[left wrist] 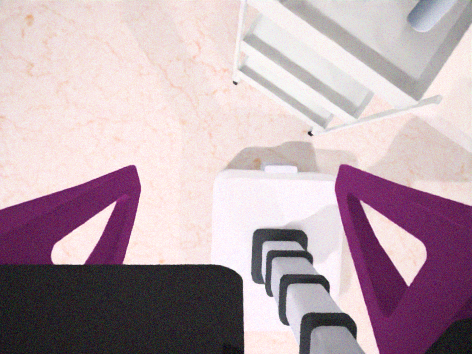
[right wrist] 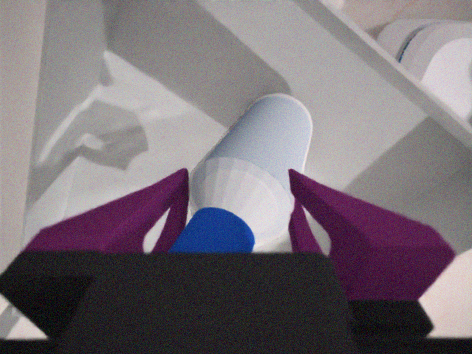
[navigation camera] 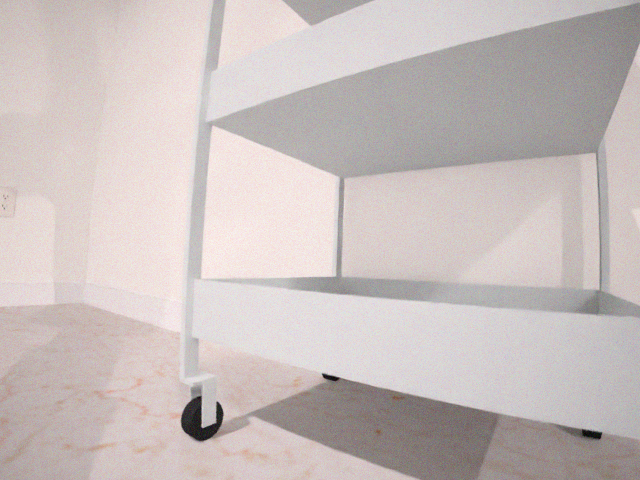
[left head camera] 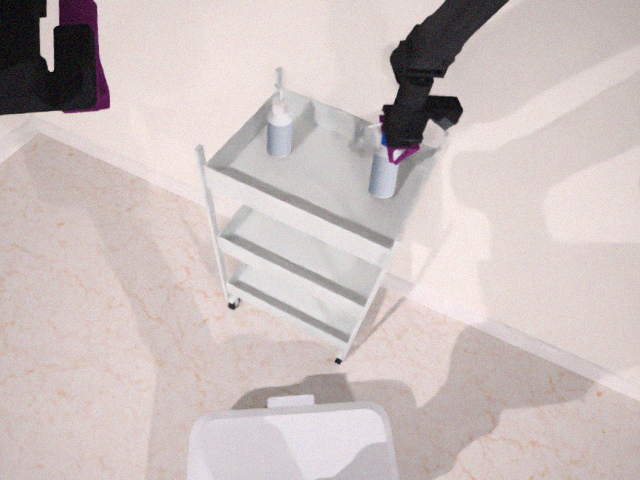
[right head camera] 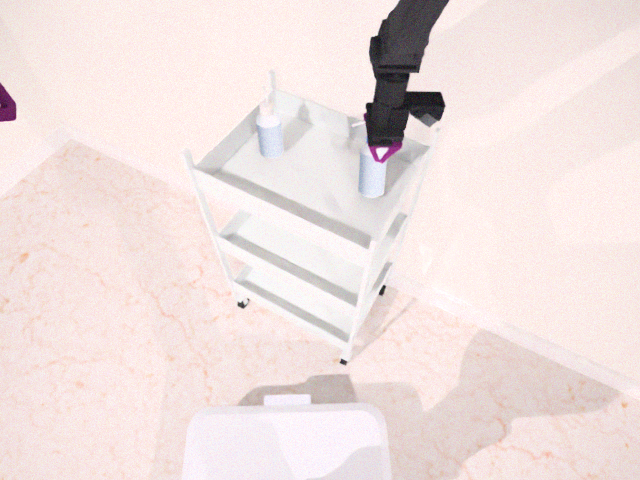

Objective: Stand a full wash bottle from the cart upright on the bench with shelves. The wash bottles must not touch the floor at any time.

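Note:
The blue-capped wash bottle [left head camera: 383, 178] [right head camera: 371, 175] [left wrist: 430, 14] [right wrist: 270, 135] stands upright in the top tray of the white cart [left head camera: 299, 215] [right head camera: 279, 214] [navigation camera: 413, 335], toward its right end. My right gripper [left head camera: 388, 142] [right head camera: 373, 142] [right wrist: 236, 177] is shut on it at the shoulder, one finger on each side; its palm hides the nozzle and part of the cap in the right wrist view. A second wash bottle [left head camera: 279, 136] [right head camera: 270, 136], with a pale cap, stands upright near the tray's left end. My left gripper [left wrist: 237, 176] is open and empty, away from the cart. The bench with shelves does not show.
The cart has raised tray walls, corner posts and two lower trays. A pale wall rises close behind it. My white base [left head camera: 289, 444] [right head camera: 286, 444] [left wrist: 235, 215] is in front of the cart, with the telescopic column [left wrist: 310, 300] above it.

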